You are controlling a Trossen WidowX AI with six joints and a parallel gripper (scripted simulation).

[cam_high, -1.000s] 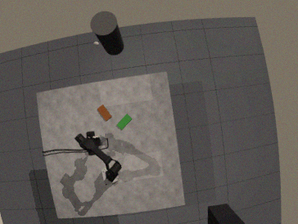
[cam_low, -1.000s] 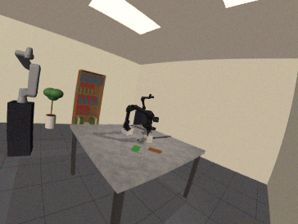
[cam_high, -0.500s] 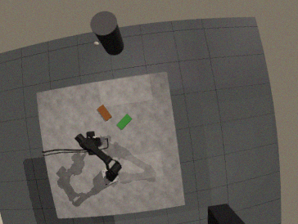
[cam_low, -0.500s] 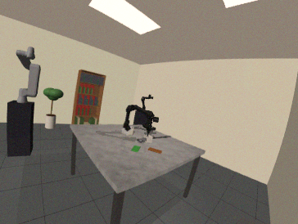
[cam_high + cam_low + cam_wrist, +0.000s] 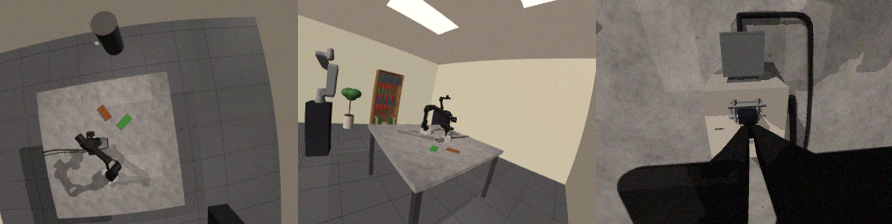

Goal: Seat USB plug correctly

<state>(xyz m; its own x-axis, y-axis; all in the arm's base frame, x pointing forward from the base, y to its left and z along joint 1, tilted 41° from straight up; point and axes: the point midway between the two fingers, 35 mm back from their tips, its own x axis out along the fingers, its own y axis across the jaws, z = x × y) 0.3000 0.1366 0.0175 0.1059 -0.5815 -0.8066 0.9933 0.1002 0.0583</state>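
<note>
The dark USB plug is 20 mm below my gripper tip. From my gripper tip the other things lie so: orange block: 240 mm ahead, 70 mm to the right, 100 mm below; green block: 150 mm ahead, 250 mm to the right, 100 mm below.
</note>
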